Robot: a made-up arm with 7 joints.
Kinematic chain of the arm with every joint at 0, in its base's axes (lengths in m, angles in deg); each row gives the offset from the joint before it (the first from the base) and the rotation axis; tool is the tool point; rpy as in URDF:
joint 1: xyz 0 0 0.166 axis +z
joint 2: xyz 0 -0.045 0.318 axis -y
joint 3: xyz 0 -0.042 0.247 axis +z
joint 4: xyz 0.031 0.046 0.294 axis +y
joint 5: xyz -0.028 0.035 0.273 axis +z
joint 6: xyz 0 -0.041 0.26 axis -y
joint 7: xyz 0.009 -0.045 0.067 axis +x
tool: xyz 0 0 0 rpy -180 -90 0
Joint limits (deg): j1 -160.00..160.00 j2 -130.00..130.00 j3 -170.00..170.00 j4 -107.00..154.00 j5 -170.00..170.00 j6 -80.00..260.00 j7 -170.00..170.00
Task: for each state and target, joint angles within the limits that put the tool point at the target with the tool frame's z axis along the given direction. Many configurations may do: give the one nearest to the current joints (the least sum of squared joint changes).
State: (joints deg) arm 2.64 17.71 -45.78 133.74 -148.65 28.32 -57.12
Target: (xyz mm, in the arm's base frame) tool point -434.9 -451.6 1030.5 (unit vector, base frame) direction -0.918 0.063 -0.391
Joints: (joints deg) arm -34.74 49.88 -65.52 111.23 -111.28 -2.28 -57.12
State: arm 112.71 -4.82 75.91 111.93 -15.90 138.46 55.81
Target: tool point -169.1 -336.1 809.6 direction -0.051 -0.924 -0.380
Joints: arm 138.47 -23.24 111.28 134.55 -29.02 100.55 55.81
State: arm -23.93 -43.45 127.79 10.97 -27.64 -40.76 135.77
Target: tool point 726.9 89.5 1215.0 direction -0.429 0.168 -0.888
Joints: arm -15.14 -50.31 112.84 41.53 -35.58 -49.29 135.77
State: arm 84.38 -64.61 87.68 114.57 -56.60 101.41 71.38
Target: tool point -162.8 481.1 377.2 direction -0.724 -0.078 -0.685
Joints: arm 62.82 -62.81 51.86 133.99 -49.88 93.03 71.38
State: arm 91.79 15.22 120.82 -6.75 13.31 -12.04 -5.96
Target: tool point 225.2 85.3 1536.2 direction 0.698 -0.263 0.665
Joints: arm 121.31 18.60 152.52 -38.39 44.28 35.67 -5.96
